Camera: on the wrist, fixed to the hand. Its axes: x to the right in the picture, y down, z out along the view.
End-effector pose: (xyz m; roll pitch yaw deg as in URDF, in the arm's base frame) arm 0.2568 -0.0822 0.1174 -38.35 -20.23 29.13
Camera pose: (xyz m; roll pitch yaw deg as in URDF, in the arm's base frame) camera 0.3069 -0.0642 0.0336 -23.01 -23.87 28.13
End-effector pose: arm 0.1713 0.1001 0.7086 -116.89 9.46 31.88
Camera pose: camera 0.2378 0.0277 0.6946 -101.42 7.82 35.30
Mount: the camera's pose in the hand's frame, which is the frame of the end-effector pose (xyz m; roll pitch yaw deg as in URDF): 0.0203 0.0533 -0.0813 15.02 -2.29 -2.98
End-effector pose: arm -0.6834 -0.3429 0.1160 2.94 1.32 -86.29
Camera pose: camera -0.6249 -0.3576 0.0371 17.89 -0.82 -89.38
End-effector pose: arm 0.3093 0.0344 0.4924 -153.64 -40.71 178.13
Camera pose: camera 0.3287 0.1177 0.5429 -141.79 -39.88 -177.06
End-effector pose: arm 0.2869 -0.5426 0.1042 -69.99 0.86 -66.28
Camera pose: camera 0.2414 -0.5835 0.0260 -55.05 -2.72 -65.15
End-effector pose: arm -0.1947 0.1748 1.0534 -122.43 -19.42 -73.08
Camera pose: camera -0.2820 0.1278 1.0588 -108.76 -20.67 -69.31
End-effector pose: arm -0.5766 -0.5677 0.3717 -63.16 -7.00 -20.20
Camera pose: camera -0.5648 -0.6237 0.2905 -48.31 -10.69 -19.49
